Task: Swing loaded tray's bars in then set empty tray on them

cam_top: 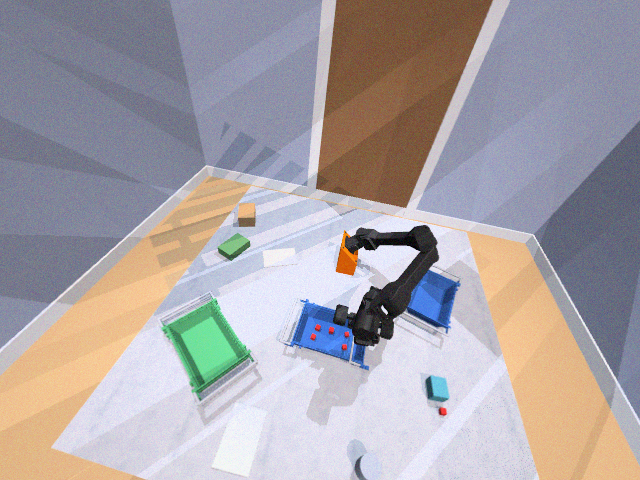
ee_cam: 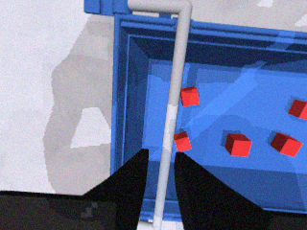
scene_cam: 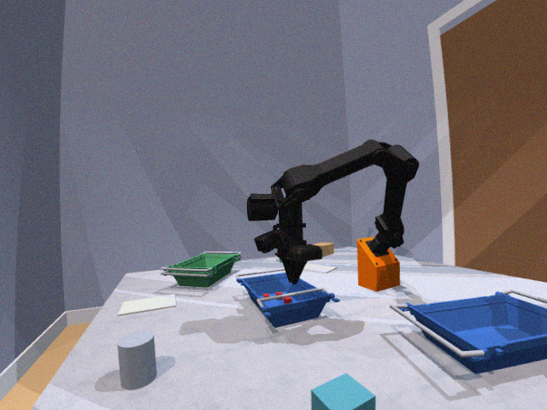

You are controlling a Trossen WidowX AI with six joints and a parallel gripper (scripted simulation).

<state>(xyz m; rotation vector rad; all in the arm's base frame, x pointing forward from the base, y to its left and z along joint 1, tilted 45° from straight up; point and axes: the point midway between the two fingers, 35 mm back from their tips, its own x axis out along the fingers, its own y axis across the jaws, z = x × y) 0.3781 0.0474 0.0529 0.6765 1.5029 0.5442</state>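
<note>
Right now my gripper tip is 30 cm to the right of the blue tray, 26 cm past it and 5 cm above it. From my gripper tip the other things lie so: teal block (28 cm to the left, 10 cm ahead, 7 cm below); grey cylinder (33 cm ahead, 6 cm to the left, 6 cm below); red block (30 cm to the left, 15 cm ahead, 8 cm below).
</note>
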